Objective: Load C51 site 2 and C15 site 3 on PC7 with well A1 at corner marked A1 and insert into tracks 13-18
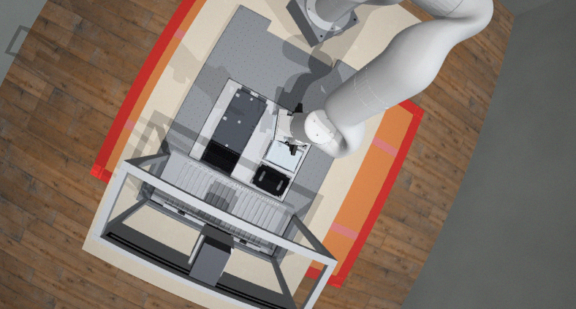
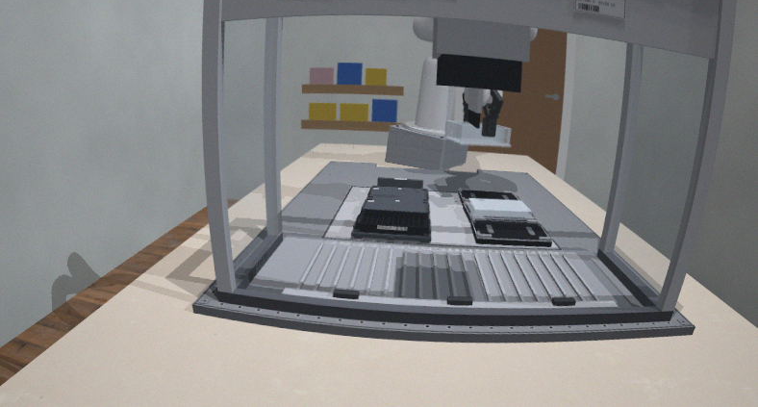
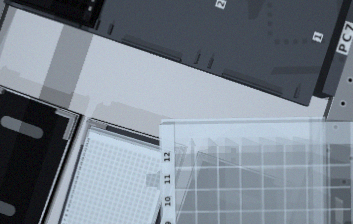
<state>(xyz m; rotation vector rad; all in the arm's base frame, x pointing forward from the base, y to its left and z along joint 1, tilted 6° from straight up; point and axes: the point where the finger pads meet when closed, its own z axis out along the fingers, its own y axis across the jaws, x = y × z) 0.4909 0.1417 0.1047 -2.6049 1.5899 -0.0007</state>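
My hand is 16 cm to the left of the plate carrier PC7, 16 cm above it and 12 cm short of it. From my hand the other things lie so: deep-well block C51 (1 cm below); then plate C16 (15 cm below, 8 cm ahead, 6 cm to the left); then nest S1 (17 cm below, 4 cm to the left, 3 cm behind).
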